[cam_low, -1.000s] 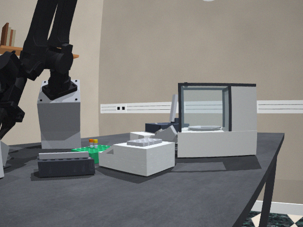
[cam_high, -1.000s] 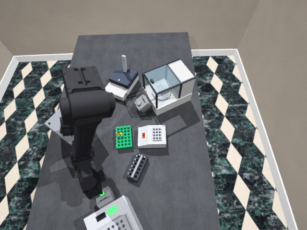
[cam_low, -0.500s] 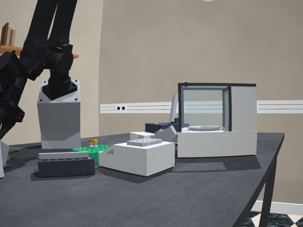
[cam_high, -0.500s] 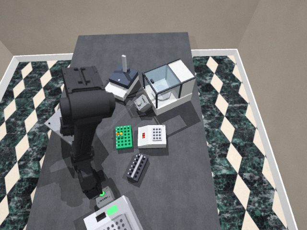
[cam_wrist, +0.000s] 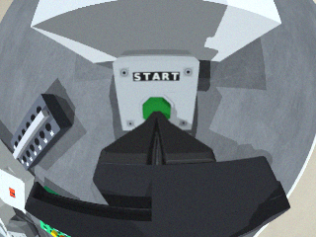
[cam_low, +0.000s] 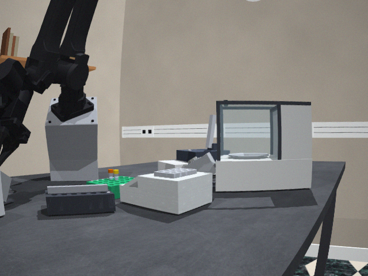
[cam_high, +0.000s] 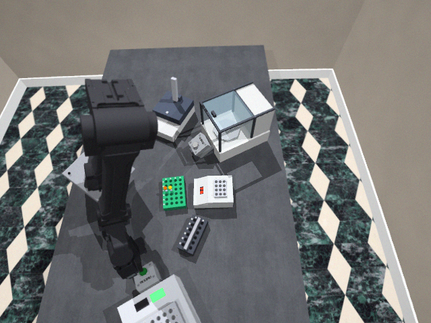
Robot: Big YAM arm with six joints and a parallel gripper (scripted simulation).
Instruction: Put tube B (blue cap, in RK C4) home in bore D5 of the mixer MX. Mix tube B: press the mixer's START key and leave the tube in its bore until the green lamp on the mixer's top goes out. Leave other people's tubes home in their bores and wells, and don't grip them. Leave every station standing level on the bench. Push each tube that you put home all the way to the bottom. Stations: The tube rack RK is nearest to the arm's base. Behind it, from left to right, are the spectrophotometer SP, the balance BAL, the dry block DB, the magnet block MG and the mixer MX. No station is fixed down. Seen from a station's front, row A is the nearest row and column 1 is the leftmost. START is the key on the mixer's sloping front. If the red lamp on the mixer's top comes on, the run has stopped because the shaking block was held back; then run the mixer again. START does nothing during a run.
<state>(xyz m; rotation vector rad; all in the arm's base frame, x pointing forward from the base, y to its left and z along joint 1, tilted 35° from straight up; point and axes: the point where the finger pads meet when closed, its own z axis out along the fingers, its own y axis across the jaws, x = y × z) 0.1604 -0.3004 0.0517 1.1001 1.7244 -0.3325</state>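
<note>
The green start key lies 10 mm to the right of my hand and 10 mm below it. The rest, counted from my hand: orange-capped tube (70 mm ahead, 290 mm to the left, 50 mm below); then dark magnet block (170 mm ahead, 110 mm to the left, 60 mm below); then tube B (70 mm ahead, 210 mm to the right, 80 mm above).
</note>
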